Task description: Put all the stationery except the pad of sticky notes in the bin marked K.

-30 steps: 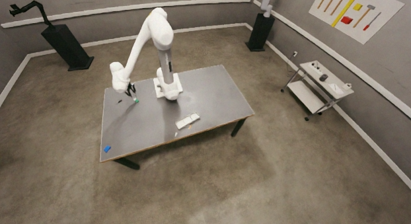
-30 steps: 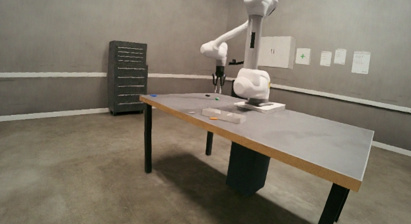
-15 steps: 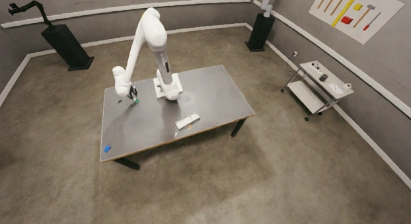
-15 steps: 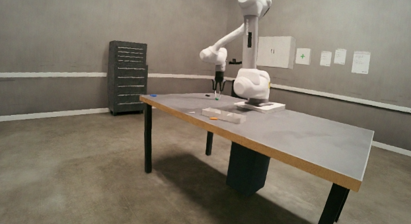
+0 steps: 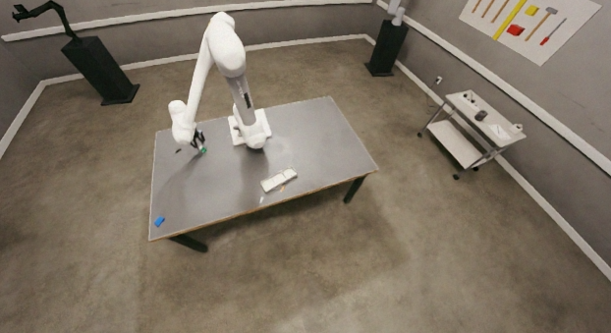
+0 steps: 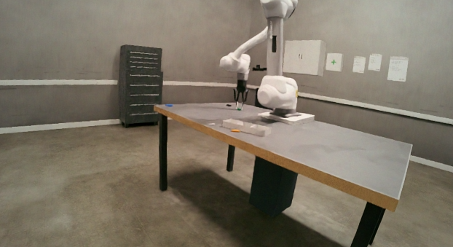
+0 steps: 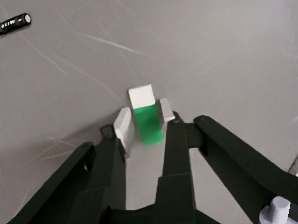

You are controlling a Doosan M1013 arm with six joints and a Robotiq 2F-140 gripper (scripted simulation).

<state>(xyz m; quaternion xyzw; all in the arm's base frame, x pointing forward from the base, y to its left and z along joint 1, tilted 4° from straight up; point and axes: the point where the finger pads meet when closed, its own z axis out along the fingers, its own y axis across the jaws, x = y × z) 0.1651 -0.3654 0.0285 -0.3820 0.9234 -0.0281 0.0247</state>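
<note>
Right now the green block is 30 mm below my hand. The rest, counted from my hand: white piece 480 mm ahead, 430 mm to the left, 30 mm below; blue block 540 mm ahead, 210 mm to the right, 30 mm below; black item 190 mm to the right, 30 mm below, 10 mm behind.
</note>
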